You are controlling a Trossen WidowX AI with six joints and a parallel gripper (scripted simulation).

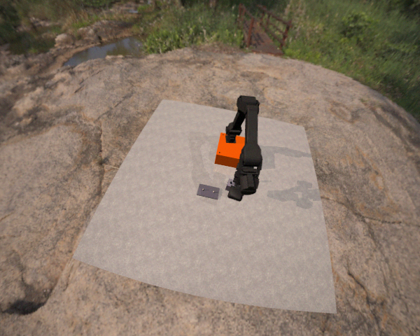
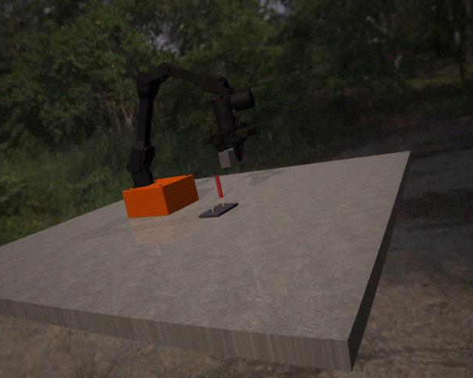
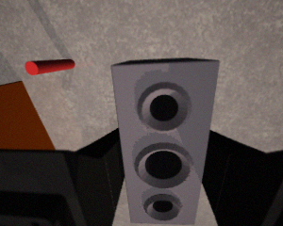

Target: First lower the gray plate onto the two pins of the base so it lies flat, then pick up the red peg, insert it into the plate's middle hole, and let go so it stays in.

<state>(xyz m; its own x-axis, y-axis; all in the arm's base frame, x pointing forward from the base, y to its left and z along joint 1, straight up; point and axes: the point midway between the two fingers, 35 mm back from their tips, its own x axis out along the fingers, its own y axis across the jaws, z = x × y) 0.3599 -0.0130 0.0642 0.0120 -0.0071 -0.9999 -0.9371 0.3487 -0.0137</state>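
Right now the base is 13 cm to the right of my gripper tip, 12 cm below it and 4 cm behind it. Also, from my gripper tip: red peg: 10 cm behind, 9 cm to the left, 9 cm below; gray plate: 3 cm above.
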